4 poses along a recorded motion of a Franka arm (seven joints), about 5 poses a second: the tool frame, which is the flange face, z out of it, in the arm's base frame.
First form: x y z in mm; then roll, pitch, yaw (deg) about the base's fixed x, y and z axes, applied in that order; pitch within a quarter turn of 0, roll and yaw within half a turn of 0.
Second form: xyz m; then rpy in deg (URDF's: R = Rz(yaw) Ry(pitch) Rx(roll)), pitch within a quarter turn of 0, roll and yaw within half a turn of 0. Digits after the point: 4 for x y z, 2 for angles.
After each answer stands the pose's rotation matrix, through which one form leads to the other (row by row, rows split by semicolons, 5 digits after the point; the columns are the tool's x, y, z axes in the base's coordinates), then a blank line. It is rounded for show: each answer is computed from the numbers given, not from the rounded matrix.
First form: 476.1 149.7 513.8 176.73 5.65 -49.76
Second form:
0.4761 0.1497 0.5138 176.73 5.65 -49.76
0.64285 -0.75847 -0.10704; -0.75964 -0.64923 0.03818; -0.09845 0.05676 -0.99352

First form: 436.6 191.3 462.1 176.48 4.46 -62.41
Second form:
0.4366 0.1913 0.4621 176.48 4.46 -62.41
0.46174 -0.88240 -0.09036; -0.88360 -0.46650 0.04035; -0.07776 0.06121 -0.99509

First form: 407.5 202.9 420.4 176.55 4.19 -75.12
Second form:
0.4075 0.2029 0.4204 176.55 4.19 -75.12
0.25611 -0.96359 -0.07689; -0.96388 -0.26058 0.05503; -0.07306 0.06002 -0.99552

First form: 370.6 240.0 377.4 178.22 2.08 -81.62
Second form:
0.3706 0.2400 0.3774 178.22 2.08 -81.62
0.14564 -0.98868 -0.03602; -0.98867 -0.14678 0.03136; -0.03629 0.03104 -0.99886

